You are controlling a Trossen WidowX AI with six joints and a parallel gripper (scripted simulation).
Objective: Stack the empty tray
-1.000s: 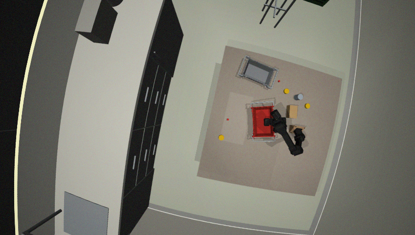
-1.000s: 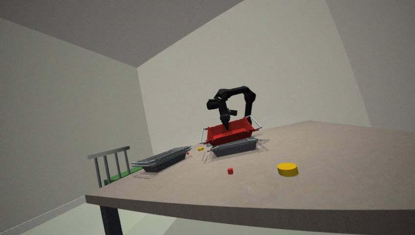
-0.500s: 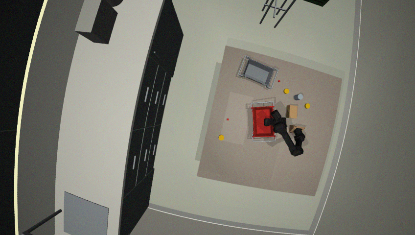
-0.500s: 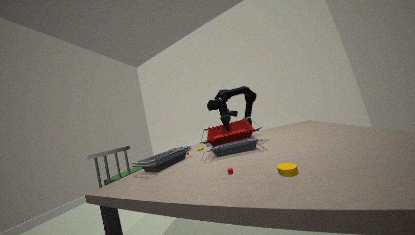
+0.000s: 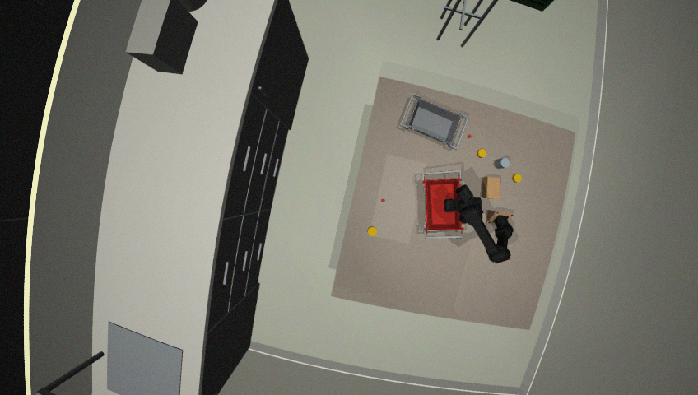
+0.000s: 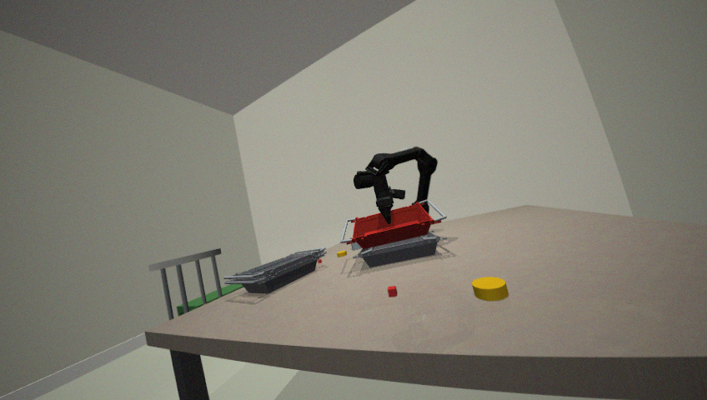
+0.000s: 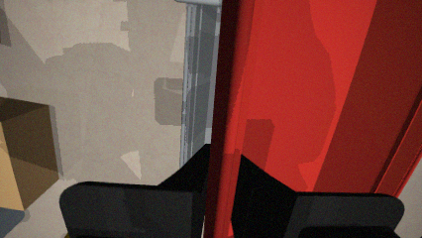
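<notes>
Right now my gripper tip is 8 cm short of the red tray, 2 cm to the right of it and 1 cm below it. The rest, counted from my gripper tip: red cube 37 cm ahead, 11 cm below, 5 cm to the left; then box 23 cm behind, 12 cm to the right, 9 cm below.
</notes>
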